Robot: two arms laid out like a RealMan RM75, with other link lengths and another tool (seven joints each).
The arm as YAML. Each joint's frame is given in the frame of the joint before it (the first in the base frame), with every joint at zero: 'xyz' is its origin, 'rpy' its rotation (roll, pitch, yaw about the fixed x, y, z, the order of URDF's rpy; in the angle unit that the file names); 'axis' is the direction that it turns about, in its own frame. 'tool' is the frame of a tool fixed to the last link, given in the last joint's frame.
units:
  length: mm
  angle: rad
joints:
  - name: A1
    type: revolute
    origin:
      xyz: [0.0, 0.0, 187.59]
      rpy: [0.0, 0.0, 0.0]
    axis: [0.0, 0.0, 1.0]
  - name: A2
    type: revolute
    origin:
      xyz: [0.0, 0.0, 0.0]
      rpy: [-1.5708, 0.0, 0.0]
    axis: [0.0, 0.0, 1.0]
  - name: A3
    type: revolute
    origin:
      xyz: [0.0, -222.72, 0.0]
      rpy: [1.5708, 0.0, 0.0]
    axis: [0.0, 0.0, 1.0]
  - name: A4
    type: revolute
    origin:
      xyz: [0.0, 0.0, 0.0]
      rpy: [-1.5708, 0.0, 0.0]
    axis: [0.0, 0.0, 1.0]
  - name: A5
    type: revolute
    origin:
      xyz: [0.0, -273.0, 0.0]
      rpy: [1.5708, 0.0, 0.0]
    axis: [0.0, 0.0, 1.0]
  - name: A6
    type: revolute
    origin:
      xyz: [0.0, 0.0, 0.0]
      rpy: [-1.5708, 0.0, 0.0]
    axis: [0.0, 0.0, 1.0]
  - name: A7
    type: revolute
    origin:
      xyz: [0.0, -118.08, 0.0]
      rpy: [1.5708, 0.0, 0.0]
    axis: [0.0, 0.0, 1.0]
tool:
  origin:
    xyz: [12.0, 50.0, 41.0]
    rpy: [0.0, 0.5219, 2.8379]
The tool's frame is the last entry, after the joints.
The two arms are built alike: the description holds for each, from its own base.
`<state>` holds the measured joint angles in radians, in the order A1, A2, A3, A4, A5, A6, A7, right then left.
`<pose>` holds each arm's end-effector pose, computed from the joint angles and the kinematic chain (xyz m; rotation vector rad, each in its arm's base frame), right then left.
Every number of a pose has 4 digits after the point. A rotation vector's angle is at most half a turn.
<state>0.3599 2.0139 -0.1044 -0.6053 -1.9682 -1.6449 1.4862 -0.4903 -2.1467 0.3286 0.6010 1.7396 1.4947 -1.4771</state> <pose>0.3401 0.2798 0.0393 -0.3717 -1.6699 -1.0365 -0.2543 0.3513 0.0032 -1.3316 2.1597 0.2236</pose>
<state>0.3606 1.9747 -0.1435 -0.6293 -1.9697 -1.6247 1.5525 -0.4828 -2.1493 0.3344 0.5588 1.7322 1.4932 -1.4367</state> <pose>0.3432 0.2867 0.0584 -0.4039 -1.7075 -1.0467 -0.2569 0.3461 -0.0090 -1.3332 2.1567 0.2152</pose>
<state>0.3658 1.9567 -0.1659 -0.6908 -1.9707 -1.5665 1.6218 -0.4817 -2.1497 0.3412 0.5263 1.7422 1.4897 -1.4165</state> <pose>0.3469 0.2995 0.0803 -0.4270 -1.7348 -1.1209 -0.2576 0.3427 -0.0200 -1.3454 2.1649 0.1927</pose>
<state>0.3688 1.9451 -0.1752 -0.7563 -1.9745 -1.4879 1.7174 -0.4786 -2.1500 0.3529 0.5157 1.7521 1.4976 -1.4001</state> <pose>0.3517 0.3129 0.1050 -0.4783 -1.7224 -1.2288 -0.2571 0.3389 -0.0262 -1.3392 2.1900 0.1771</pose>
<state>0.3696 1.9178 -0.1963 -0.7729 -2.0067 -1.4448 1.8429 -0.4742 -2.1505 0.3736 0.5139 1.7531 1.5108 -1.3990</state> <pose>0.3553 0.3203 0.1206 -0.5938 -1.7025 -1.2657 -0.2550 0.3354 -0.0297 -1.3294 2.2106 0.1502</pose>
